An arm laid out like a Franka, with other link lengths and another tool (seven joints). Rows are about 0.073 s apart.
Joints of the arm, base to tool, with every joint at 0 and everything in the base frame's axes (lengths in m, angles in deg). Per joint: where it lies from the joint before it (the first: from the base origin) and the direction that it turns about. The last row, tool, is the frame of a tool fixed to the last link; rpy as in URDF.
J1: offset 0 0 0.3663 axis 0 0 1
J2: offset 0 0 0 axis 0 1 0
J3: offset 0 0 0.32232 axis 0 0 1
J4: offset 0.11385 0 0 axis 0 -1 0
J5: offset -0.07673 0 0.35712 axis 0 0 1
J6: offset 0 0 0 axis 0 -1 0
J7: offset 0.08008 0 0 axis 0 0 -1
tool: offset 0 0.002 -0.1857 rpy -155 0 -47
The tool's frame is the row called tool.
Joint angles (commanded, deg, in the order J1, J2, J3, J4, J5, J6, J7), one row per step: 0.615 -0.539 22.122 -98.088 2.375 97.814 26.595; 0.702 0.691 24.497 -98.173 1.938 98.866 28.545; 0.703 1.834 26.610 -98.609 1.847 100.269 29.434; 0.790 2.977 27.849 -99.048 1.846 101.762 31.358; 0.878 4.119 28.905 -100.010 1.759 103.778 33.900; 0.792 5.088 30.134 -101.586 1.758 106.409 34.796; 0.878 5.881 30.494 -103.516 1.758 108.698 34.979
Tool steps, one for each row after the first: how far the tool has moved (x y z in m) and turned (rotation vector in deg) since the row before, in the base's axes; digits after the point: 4 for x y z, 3 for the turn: -0.0031 0.0219 -0.0102 -0.044 0.238 0.536; -0.0033 0.0197 -0.0114 0.356 0.268 1.185; -0.0003 0.0131 -0.0112 0.477 0.297 -0.664; 0.0000 0.0113 -0.0145 0.405 0.313 -1.469; -0.0015 0.0114 -0.0166 0.568 0.109 0.126; -0.0012 0.0042 -0.0186 0.181 0.492 0.178
